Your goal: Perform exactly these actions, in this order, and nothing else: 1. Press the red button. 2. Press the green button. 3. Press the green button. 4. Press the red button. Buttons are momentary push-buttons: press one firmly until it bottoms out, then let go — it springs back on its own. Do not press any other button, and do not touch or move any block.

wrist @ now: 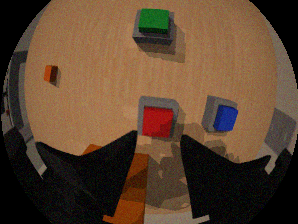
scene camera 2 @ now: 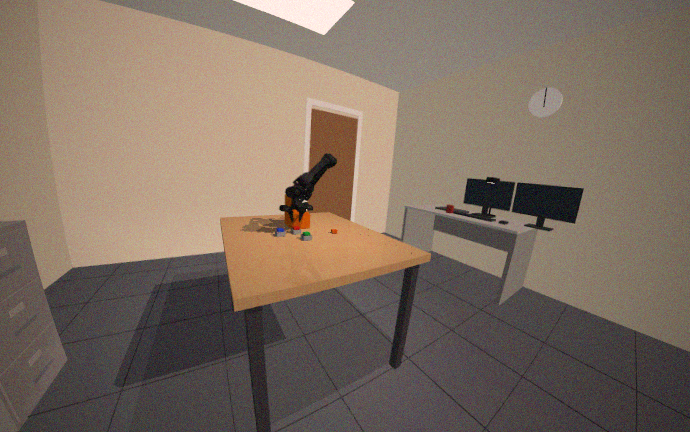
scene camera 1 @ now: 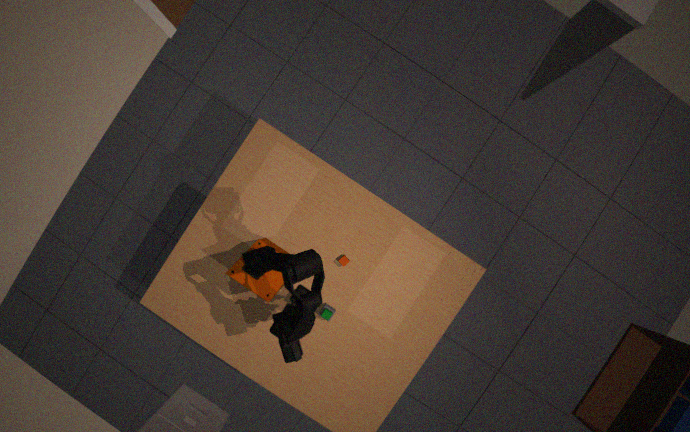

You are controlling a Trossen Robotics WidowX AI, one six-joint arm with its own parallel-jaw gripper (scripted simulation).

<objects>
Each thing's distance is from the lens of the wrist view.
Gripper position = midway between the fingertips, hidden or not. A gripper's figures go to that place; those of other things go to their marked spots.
gripper (wrist: pixel 159 137): 0.10 m
red button (wrist: pixel 157 122): 0.12 m
</objects>
